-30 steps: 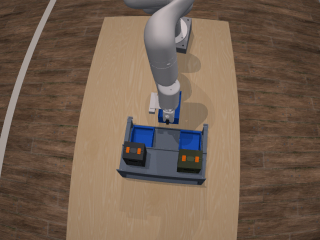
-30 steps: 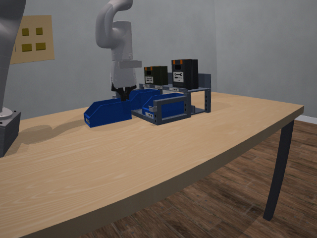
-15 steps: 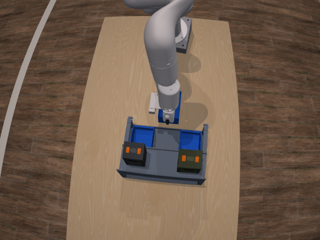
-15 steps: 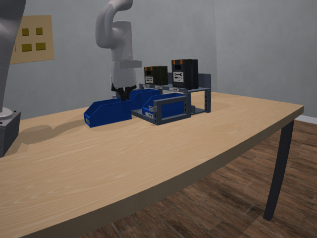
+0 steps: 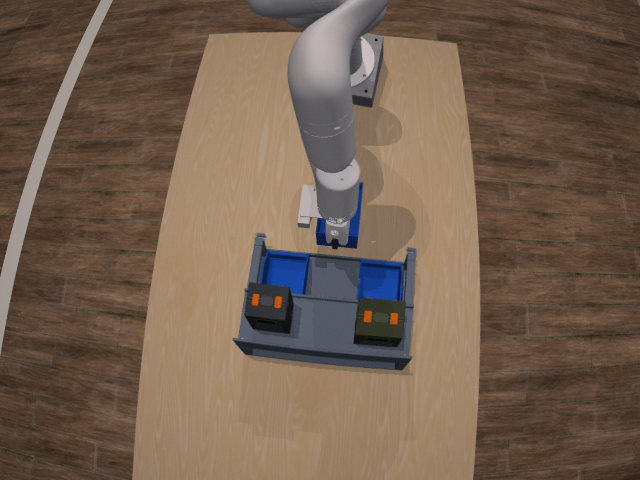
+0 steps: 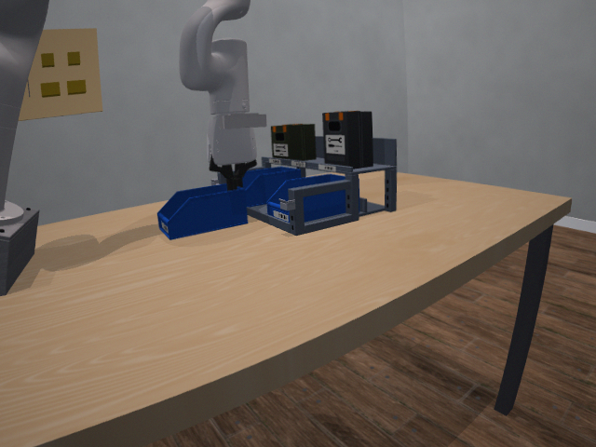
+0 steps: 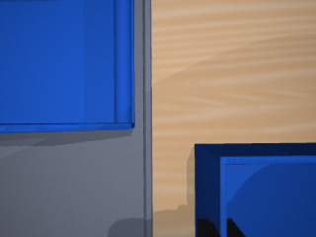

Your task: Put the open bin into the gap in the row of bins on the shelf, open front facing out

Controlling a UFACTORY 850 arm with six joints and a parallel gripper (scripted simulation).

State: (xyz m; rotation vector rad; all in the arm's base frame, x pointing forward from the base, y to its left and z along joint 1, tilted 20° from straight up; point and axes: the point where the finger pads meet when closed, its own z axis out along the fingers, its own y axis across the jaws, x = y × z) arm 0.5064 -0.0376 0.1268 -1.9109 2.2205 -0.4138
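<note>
My gripper is now 150 mm short of the grey shelf, 30 mm to the left of it and 10 mm above it. Round my hand: dark green tool case (240 mm ahead, 80 mm above, 70 mm to the left); then black tool case (200 mm ahead, 150 mm to the right, 90 mm above).
</note>
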